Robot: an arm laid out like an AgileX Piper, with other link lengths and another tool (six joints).
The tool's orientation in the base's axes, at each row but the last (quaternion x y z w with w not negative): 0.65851 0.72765 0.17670 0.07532; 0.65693 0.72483 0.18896 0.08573; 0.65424 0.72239 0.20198 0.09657; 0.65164 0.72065 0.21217 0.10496; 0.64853 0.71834 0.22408 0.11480
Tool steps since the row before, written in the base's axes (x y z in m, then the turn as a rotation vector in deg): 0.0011 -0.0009 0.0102 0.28 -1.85 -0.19; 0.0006 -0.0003 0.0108 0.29 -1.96 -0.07; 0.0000 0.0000 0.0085 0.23 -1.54 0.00; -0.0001 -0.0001 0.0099 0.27 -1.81 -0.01; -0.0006 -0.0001 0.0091 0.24 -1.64 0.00
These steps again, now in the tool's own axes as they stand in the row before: 0.0002 0.0046 -0.0092 -1.88 0.06 -0.02; 0.0010 0.0047 -0.0097 -1.97 0.11 -0.14; 0.0011 0.0036 -0.0076 -1.54 0.11 -0.16; 0.0012 0.0043 -0.0089 -1.82 0.13 -0.18; 0.0011 0.0038 -0.0082 -1.64 0.12 -0.17
